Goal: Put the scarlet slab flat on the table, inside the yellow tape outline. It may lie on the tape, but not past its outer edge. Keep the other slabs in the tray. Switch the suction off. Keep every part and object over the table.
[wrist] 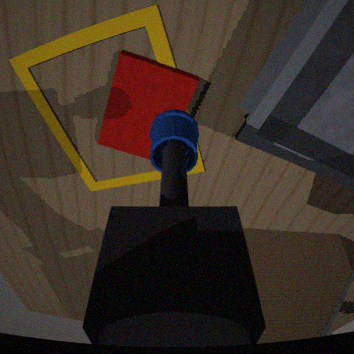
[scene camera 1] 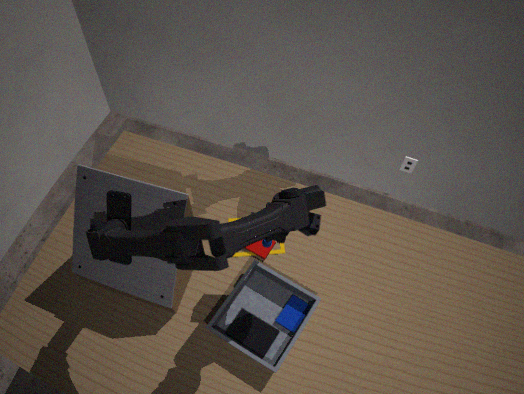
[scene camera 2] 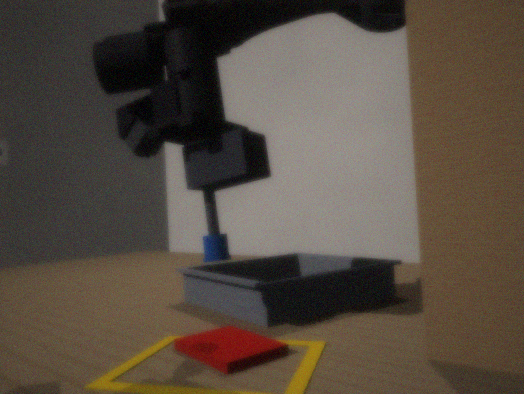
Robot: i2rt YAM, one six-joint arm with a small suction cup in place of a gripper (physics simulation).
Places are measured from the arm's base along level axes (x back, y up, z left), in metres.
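Pixels of known places: end effector, tool point: point(wrist: 173, 132) point(scene camera 1: 266, 242) point(scene camera 2: 217, 260); arm's base, origin of the base link: point(scene camera 1: 119, 228).
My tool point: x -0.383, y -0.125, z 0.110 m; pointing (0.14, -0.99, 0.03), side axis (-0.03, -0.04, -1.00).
Ahead of a thing's pixels: the offset from my tool point to its top centre. Level surfaces: height alone.
The scarlet slab {dx +0.033, dy -0.072, dz +0.029 m} point(scene camera 1: 259, 250) point(scene camera 2: 235, 345) point(wrist: 145, 100) appears to lie flat on the table, mostly inside the yellow tape outline point(scene camera 1: 282, 247) point(scene camera 2: 312, 357) point(wrist: 90, 37). Its tray-side corner crosses the tape and sticks out past the outer edge. My gripper, a blue suction cup point(scene camera 1: 267, 243) point(scene camera 2: 216, 248) point(wrist: 174, 127), hangs above the slab with a clear gap and holds nothing. The grey tray {dx -0.037, dy -0.032, dz -0.201 m} point(scene camera 1: 255, 295) point(scene camera 2: 225, 300) point(wrist: 280, 85) holds a blue slab {dx -0.117, dy -0.068, dz -0.172 m} point(scene camera 1: 291, 317), a darker blue piece partly behind it, and a black slab {dx -0.014, dy -0.069, dz -0.251 m} point(scene camera 1: 252, 334). The arm hides part of the outline in scene camera 1.
The tray stands close to the outline, on the side where the slab's corner sticks out. The arm's grey base plate point(scene camera 1: 140, 285) is at the left in scene camera 1. Walls point(scene camera 1: 300, 75) rise behind the table {dy -0.082 m} point(scene camera 1: 400, 300).
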